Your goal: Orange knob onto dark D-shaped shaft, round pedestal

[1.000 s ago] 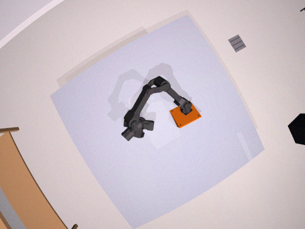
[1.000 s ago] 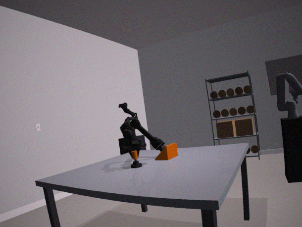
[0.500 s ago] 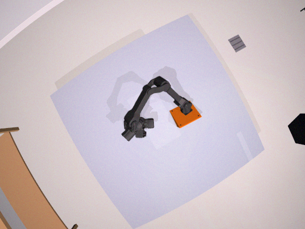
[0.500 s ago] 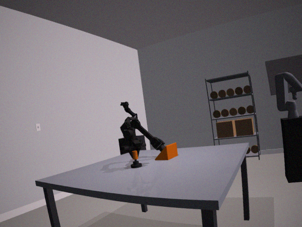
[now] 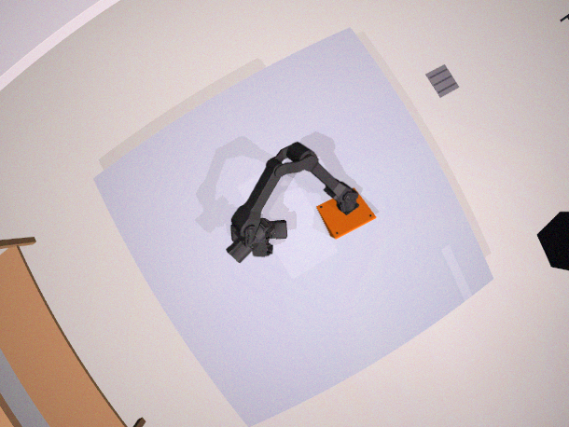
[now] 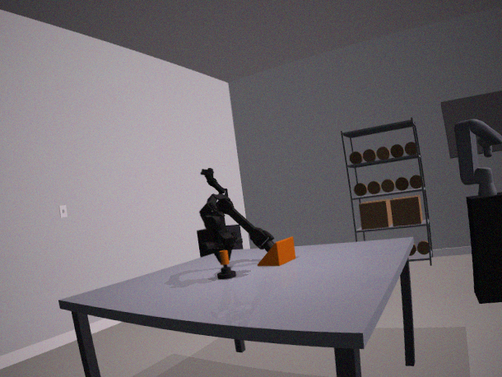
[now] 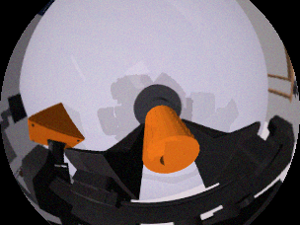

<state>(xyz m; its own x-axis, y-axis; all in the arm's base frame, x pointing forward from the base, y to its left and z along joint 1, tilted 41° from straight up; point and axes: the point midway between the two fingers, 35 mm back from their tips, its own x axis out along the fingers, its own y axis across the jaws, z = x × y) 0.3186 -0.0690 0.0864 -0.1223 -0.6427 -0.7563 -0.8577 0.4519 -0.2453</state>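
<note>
The orange knob is 20 mm above my gripper tip. From my gripper tip the other things lie so: dark round pedestal: 40 mm below.
</note>
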